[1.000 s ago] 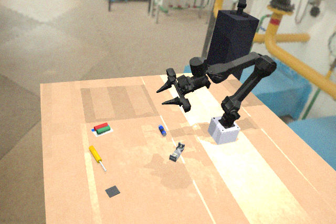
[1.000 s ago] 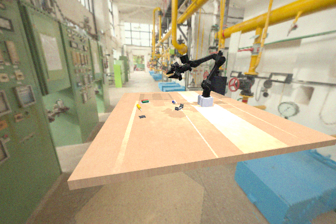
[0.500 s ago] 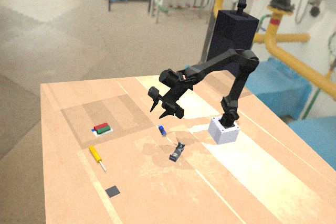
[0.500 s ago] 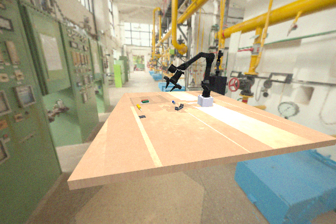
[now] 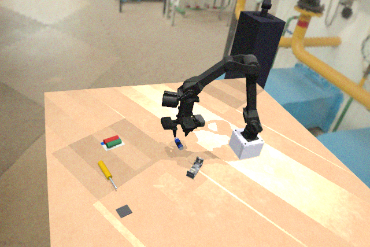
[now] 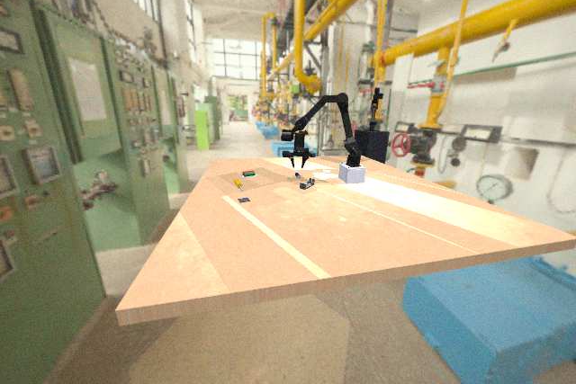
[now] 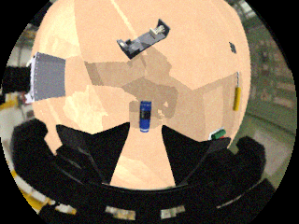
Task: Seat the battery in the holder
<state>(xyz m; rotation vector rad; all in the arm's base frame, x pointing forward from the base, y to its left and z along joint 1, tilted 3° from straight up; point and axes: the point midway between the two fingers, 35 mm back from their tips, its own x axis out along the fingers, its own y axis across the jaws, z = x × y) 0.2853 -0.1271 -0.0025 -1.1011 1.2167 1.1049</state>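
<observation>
My gripper tip is 40 mm above the battery. Round my gripper tip: yellow screwdriver: 340 mm ahead, 90 mm to the left, 40 mm below.
</observation>
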